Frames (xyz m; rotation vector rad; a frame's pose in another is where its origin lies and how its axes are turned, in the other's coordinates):
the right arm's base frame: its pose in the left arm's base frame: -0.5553 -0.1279 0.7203 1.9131 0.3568 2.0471
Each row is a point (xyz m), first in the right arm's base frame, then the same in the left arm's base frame.
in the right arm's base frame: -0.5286 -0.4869 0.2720
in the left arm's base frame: -0.2261 0.1030 0.0655
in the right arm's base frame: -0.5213 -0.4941 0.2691
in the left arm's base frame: -0.2289 0.1126 0.0692
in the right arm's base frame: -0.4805 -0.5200 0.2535
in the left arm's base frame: -0.2452 0.1530 0.0954
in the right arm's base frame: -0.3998 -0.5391 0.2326
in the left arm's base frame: -0.2694 0.2029 0.1605
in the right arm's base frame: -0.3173 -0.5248 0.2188
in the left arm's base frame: -0.2886 0.2226 0.2408
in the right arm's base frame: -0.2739 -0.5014 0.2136
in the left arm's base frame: -0.2976 0.2183 0.2893
